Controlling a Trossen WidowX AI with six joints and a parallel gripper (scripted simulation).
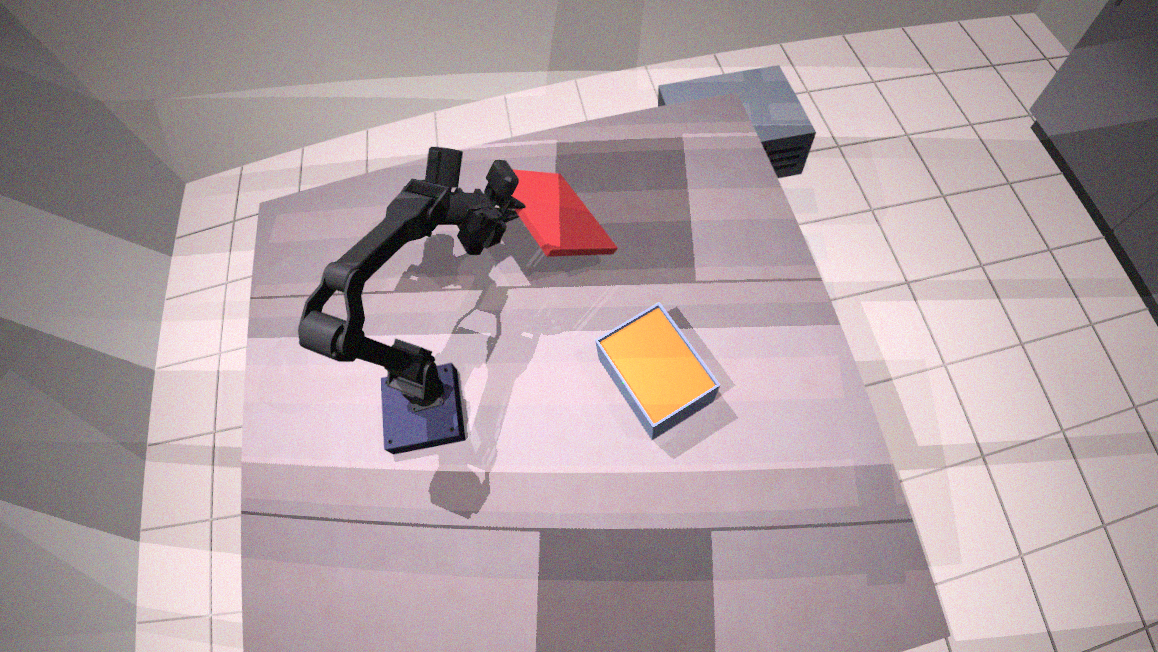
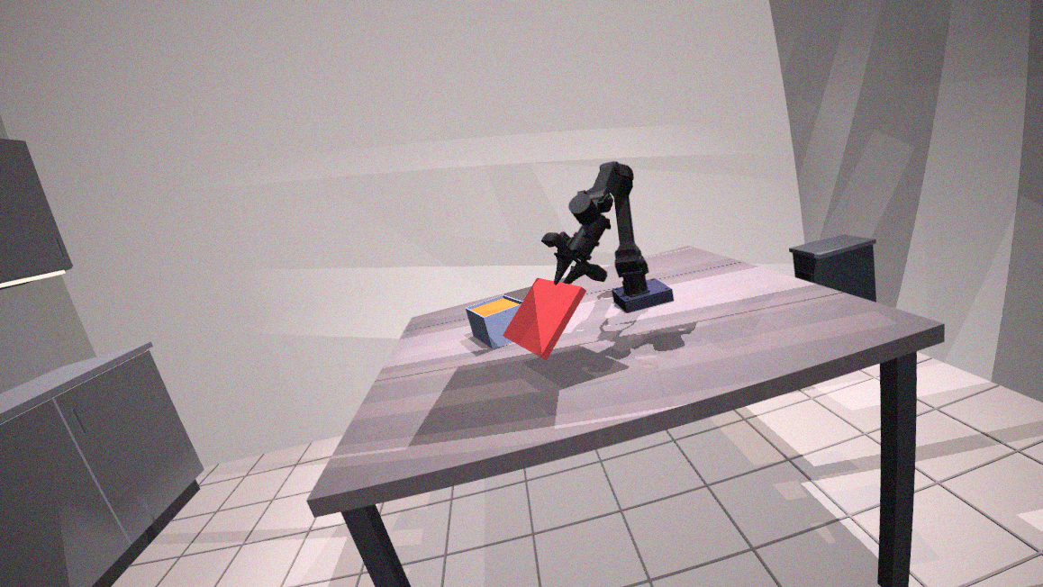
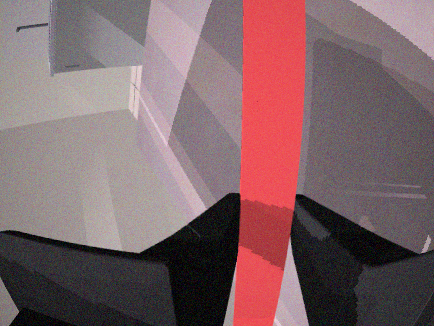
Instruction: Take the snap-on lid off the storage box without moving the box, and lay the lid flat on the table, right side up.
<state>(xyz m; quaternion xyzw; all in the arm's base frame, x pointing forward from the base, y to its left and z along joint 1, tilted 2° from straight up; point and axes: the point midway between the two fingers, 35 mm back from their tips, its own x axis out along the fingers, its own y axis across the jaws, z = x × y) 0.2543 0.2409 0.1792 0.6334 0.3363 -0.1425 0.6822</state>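
The red lid lies 6 cm ahead of my gripper tip, 2 cm to the left of it and 5 cm below it. Also, from my gripper tip: storage box 16 cm ahead, 34 cm to the right, 14 cm below.
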